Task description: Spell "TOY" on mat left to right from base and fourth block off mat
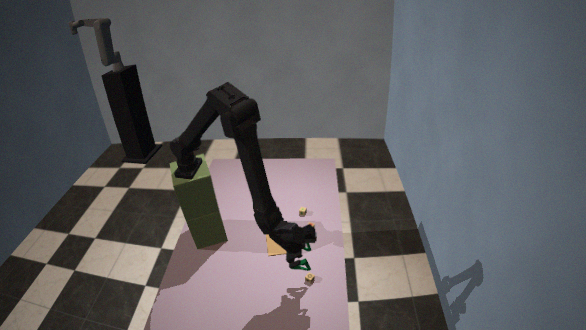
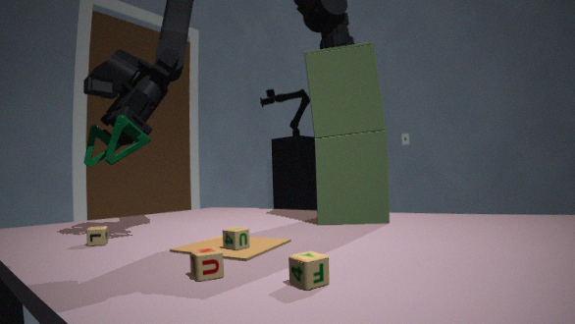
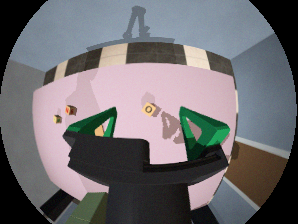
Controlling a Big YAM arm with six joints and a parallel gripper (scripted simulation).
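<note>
Right now the tan mat is 14 cm behind my hand, 20 cm to the left of it and 15 cm below it. From my hand the other things lie so: letter block: 7 cm behind, 41 cm to the left, 13 cm below; black-lettered block: 1 cm ahead, 13 cm below.
</note>
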